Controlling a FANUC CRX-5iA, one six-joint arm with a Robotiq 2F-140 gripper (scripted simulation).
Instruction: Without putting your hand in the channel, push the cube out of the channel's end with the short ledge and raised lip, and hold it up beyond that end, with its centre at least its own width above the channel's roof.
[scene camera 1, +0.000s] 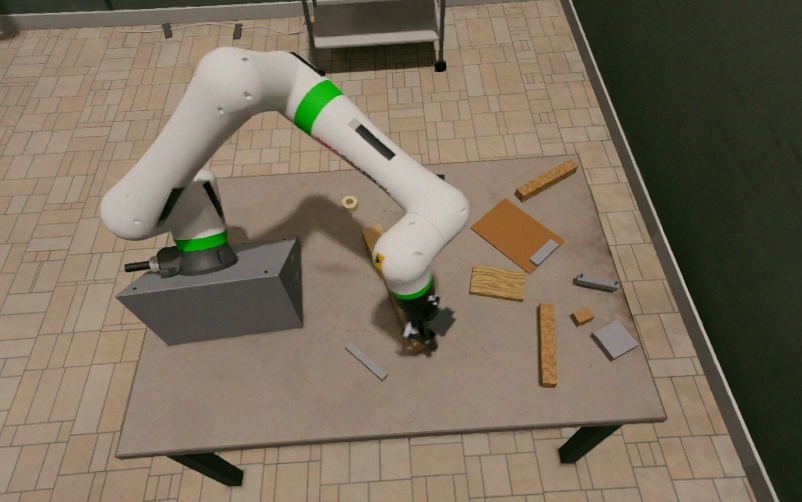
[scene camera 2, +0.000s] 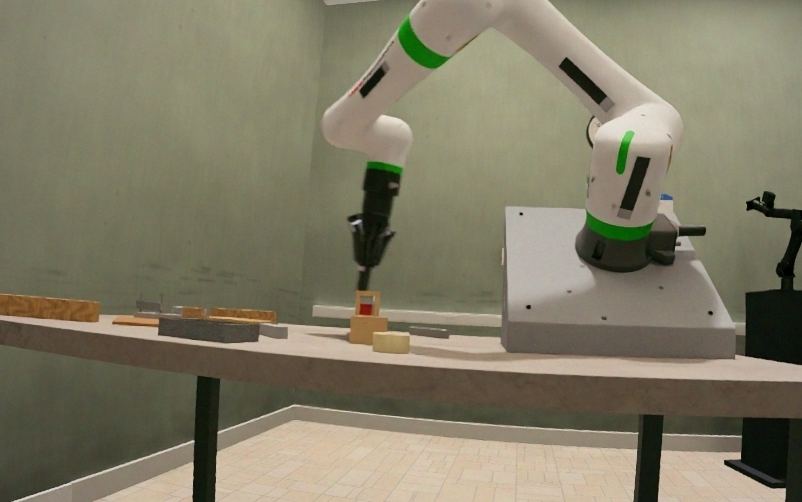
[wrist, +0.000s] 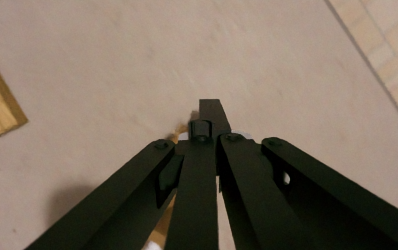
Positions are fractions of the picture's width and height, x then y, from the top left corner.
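Scene:
My gripper: visible in scene camera 1 (0.54, 0.69), scene camera 2 (0.45, 0.58), wrist view (0.53, 0.46).

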